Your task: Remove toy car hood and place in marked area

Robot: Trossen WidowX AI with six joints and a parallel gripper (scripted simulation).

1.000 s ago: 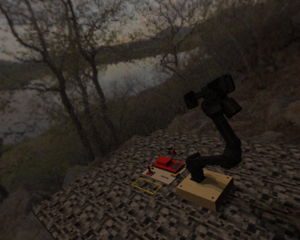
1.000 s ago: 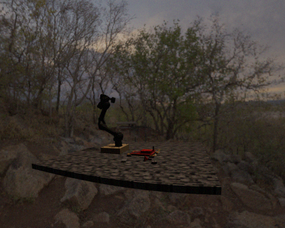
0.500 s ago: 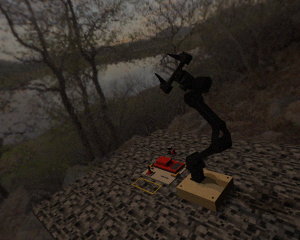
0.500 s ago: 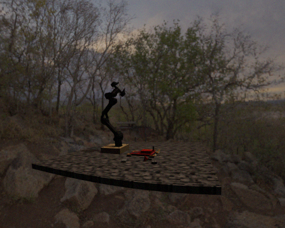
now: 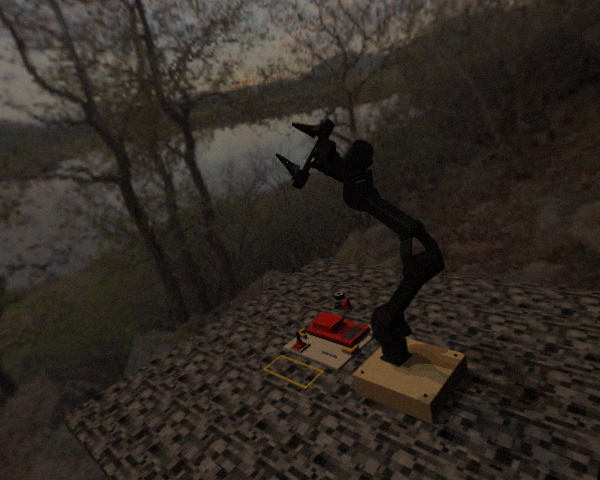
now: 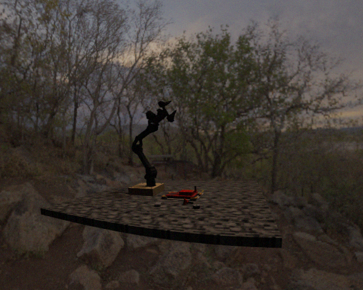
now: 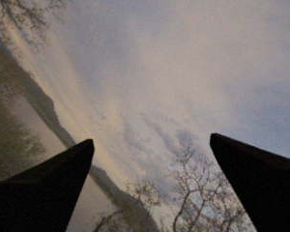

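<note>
Right now my gripper tip is 65 cm above the red hood, 14 cm short of it and 13 cm to the left of it.
</note>
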